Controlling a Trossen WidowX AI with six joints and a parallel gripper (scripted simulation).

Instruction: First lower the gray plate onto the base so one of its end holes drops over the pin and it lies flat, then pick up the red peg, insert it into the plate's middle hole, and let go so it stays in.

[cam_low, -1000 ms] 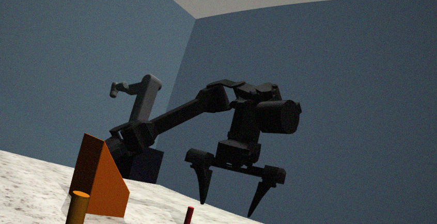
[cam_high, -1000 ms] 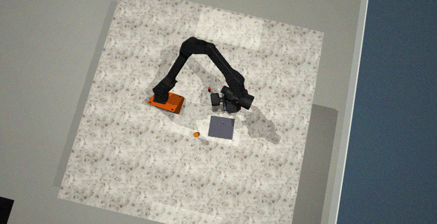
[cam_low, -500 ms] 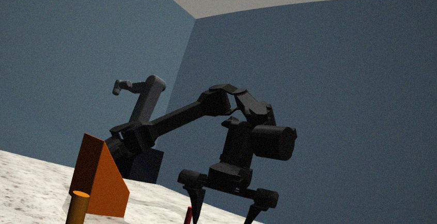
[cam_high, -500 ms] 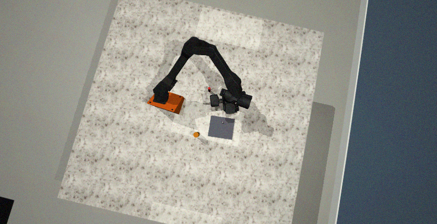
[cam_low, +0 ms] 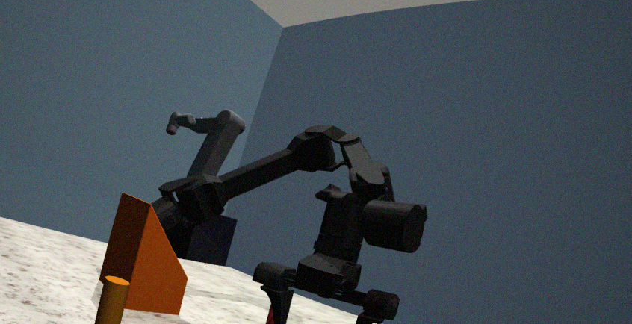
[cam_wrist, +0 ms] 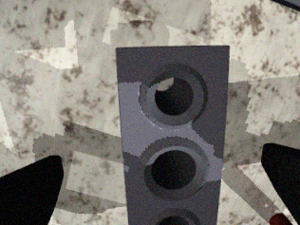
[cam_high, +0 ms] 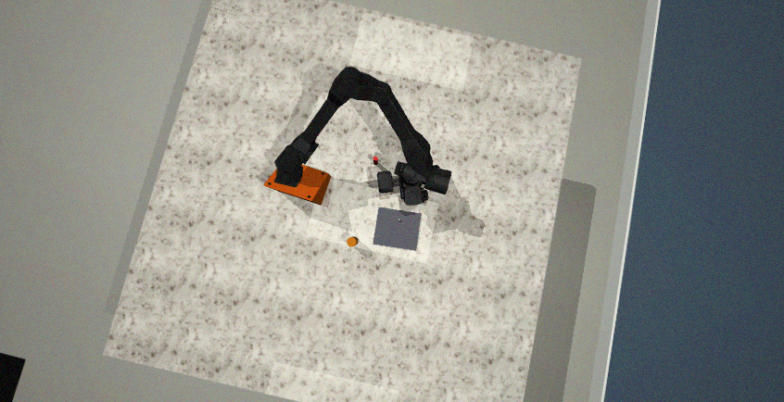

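Right now the gray plate is right at my gripper tip. Round my gripper tip: small orange cylinder 130 mm behind, 220 mm to the right; then base 130 mm to the right, 30 mm below; then red peg 110 mm behind, 50 mm to the left.
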